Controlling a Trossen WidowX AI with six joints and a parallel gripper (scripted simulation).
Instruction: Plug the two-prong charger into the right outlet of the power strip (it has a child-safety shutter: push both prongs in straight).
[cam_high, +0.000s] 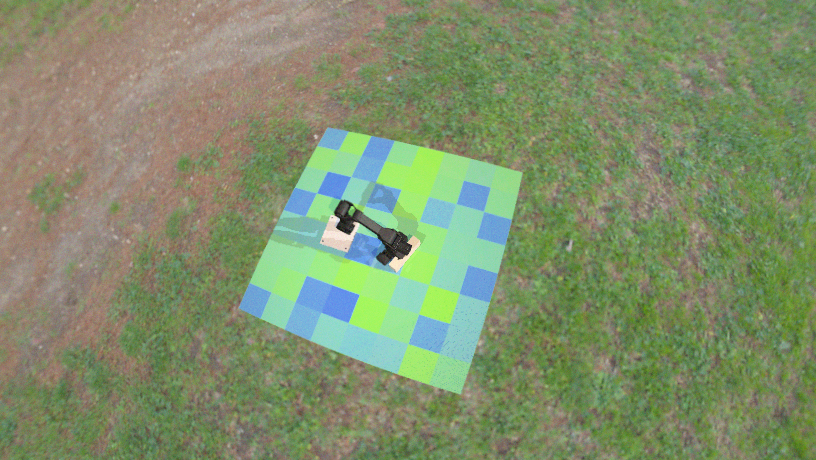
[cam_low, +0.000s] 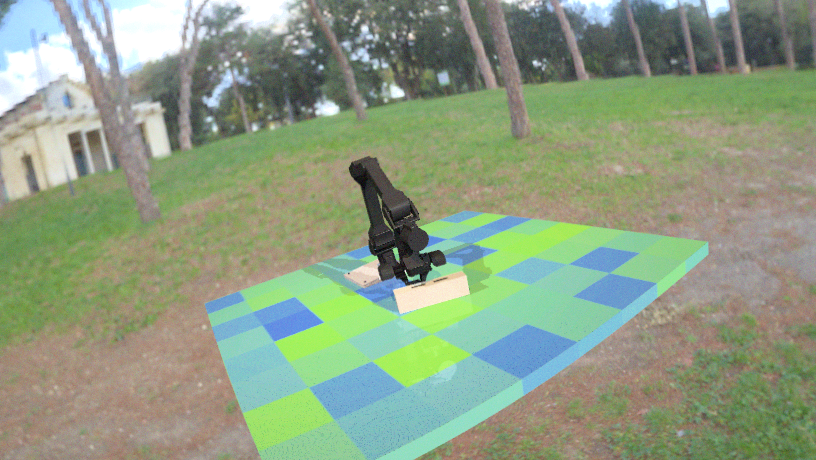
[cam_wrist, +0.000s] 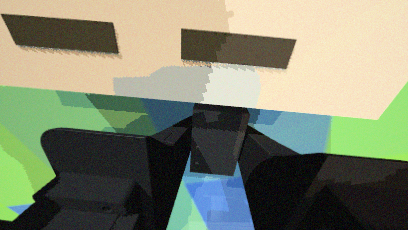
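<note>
Right now the two-prong charger is 20 mm ahead of my gripper tip and 10 mm above it.
</note>
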